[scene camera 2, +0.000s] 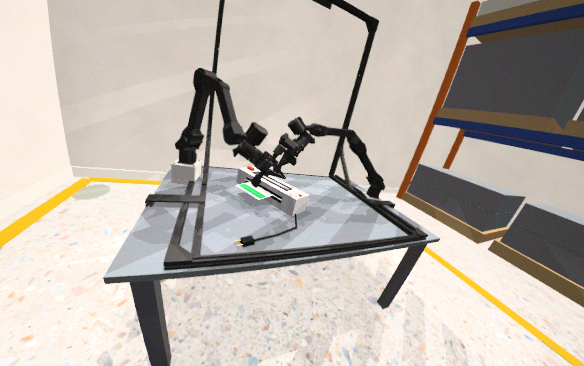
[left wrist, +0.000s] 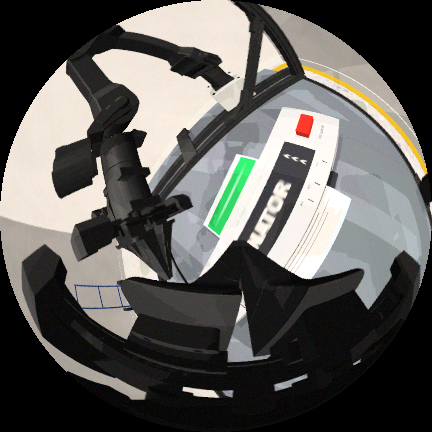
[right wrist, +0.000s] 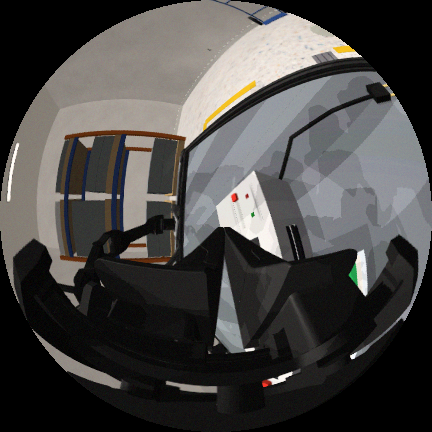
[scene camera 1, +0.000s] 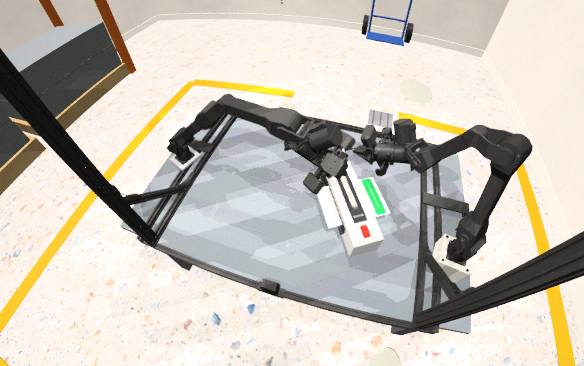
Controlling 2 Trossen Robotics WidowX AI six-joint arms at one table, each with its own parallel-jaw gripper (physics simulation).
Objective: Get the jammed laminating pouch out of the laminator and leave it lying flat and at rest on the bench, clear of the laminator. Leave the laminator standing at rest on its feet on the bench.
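Places are measured from the left arm's base along level axes (x ahead, y left, z up), in metres.
Pixels of known places: left gripper, fingertip midpoint: (scene camera 2: pixel 278 165) (left wrist: pixel 237 245) (right wrist: pixel 200 337) (scene camera 1: pixel 345 174); right gripper, fingertip midpoint: (scene camera 2: pixel 285 178) (left wrist: pixel 168 278) (right wrist: pixel 222 232) (scene camera 1: pixel 352 150); left arm's base at its link origin: (scene camera 2: pixel 372 195) (right wrist: pixel 173 223) (scene camera 1: pixel 184 156); right arm's base at its link origin: (scene camera 2: pixel 187 162) (left wrist: pixel 221 81) (scene camera 1: pixel 457 253).
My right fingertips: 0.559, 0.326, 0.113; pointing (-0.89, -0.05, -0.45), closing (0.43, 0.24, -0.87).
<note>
For each thing: its top centre in the pictures, then the offset to it from my right fingertips, as dx, dy, dz. "spot": a spot on its surface instead.
- white tray at its top centre: (left wrist: pixel 322 246) (scene camera 1: pixel 325 206) +0.020, -0.182, -0.101
- black cord at a spot on its surface: (right wrist: pixel 313 119) spot: -0.034, +0.155, -0.133
- plug at its top centre: (scene camera 2: pixel 247 239) +0.082, +0.242, -0.127
The white laminator (scene camera 1: pixel 361 244) (scene camera 2: pixel 295 204) (left wrist: pixel 322 150) (right wrist: pixel 282 202) stands upright on the bench. The green, white-bordered pouch (scene camera 1: pixel 373 196) (scene camera 2: pixel 253 191) (left wrist: pixel 232 195) (right wrist: pixel 354 275) lies along its long side, right of it in scene camera 1 and looking flat. Its inner edge is very close to the laminator; I cannot tell whether they touch. My left gripper (left wrist: pixel 237 245) is shut and empty, above the laminator's far half as seen in scene camera 1. My right gripper (scene camera 1: pixel 356 150) (left wrist: pixel 168 278) (right wrist: pixel 222 232) is shut and empty, near the laminator's far end.
A white tray (scene camera 1: pixel 330 215) (left wrist: pixel 332 215) sticks out on the laminator's other side. A black cord (scene camera 2: pixel 272 234) (right wrist: pixel 312 119) runs from its end to a plug (scene camera 2: pixel 246 241) (right wrist: pixel 378 92) on the bench. Black frame rails (scene camera 2: pixel 300 251) border the bench. Both arms are close together.
</note>
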